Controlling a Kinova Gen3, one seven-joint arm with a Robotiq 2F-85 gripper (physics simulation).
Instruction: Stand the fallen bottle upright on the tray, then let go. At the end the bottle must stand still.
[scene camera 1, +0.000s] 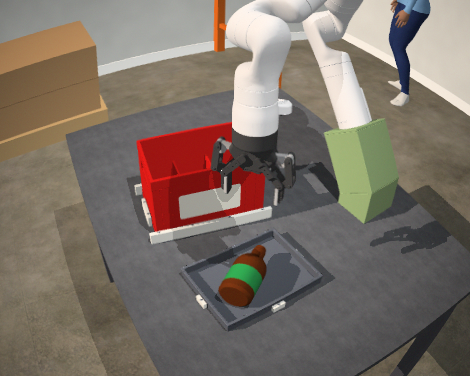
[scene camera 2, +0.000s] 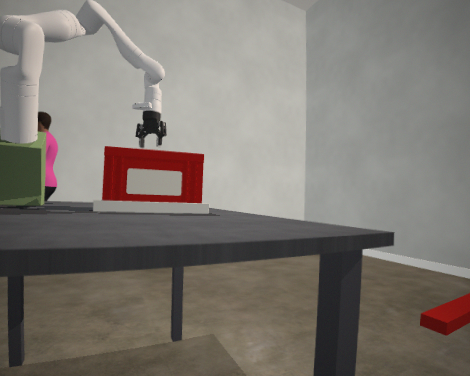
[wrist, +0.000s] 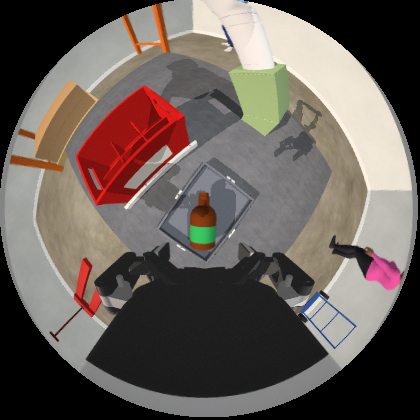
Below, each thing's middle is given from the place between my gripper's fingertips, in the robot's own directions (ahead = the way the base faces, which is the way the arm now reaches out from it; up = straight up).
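Labels:
Looking at the grey tray (scene camera 1: 289, 274), I find it 24 cm below my hand and 2 cm behind it. The red crate (scene camera 1: 179, 187) is here as well; it is 16 cm below my hand, 29 cm to the right of it and 7 cm behind it.

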